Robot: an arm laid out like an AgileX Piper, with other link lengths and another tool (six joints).
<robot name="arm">
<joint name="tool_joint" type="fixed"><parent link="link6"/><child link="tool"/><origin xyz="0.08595 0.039 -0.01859" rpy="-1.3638 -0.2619 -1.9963"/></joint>
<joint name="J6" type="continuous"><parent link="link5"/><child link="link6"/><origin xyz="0.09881 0 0.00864"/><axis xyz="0.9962 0 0.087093"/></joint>
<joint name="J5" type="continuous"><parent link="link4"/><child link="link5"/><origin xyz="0 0 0"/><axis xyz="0 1 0"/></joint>
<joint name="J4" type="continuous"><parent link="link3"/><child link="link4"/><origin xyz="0.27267 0 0.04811"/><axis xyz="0.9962 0 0.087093"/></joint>
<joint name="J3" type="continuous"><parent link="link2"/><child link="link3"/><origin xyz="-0.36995 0 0.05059"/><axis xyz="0 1 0"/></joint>
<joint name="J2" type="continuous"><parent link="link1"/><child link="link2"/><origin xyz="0 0 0"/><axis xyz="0 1 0"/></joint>
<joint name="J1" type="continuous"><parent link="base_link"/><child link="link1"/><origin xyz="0 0 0.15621"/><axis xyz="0 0 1"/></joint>
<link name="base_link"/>
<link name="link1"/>
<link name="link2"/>
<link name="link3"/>
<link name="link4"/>
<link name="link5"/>
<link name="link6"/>
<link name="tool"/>
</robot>
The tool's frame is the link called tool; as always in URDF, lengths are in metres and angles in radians. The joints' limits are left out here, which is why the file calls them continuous.
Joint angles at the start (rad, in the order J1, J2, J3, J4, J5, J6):
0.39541, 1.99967, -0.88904, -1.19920, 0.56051, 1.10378
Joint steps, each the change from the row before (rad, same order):
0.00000, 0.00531, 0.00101, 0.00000, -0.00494, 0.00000
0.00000, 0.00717, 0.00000, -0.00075, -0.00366, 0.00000
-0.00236, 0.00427, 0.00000, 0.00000, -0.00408, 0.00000
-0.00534, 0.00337, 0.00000, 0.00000, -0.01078, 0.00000
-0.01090, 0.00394, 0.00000, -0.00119, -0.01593, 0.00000
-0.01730, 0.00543, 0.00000, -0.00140, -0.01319, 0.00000
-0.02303, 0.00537, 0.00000, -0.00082, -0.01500, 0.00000
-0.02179, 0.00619, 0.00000, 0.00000, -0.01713, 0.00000
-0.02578, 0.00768, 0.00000, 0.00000, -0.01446, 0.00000
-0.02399, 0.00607, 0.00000, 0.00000, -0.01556, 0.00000
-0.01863, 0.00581, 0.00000, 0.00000, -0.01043, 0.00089
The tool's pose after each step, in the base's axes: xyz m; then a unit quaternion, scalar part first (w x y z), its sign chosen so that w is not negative. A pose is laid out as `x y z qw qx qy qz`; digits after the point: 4 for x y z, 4 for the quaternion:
0.3857 0.0993 0.0688 0.1416 0.7896 -0.3968 0.4462
0.3853 0.0997 0.0658 0.1423 0.7915 -0.3954 0.4438
0.3853 0.0994 0.0640 0.1424 0.7924 -0.3957 0.4419
0.3857 0.0991 0.0623 0.1397 0.7935 -0.3975 0.4391
0.3869 0.0976 0.0603 0.1361 0.7945 -0.4009 0.4354
0.3885 0.0930 0.0578 0.1355 0.7940 -0.4065 0.4312
0.3905 0.0865 0.0552 0.1352 0.7924 -0.4147 0.4263
0.3923 0.0809 0.0523 0.1339 0.7914 -0.4228 0.4208
0.3939 0.0731 0.0489 0.1350 0.7892 -0.4322 0.4149
0.3955 0.0663 0.0461 0.1346 0.7871 -0.4412 0.4096
0.3965 0.0606 0.0436 0.1353 0.7851 -0.4484 0.4052

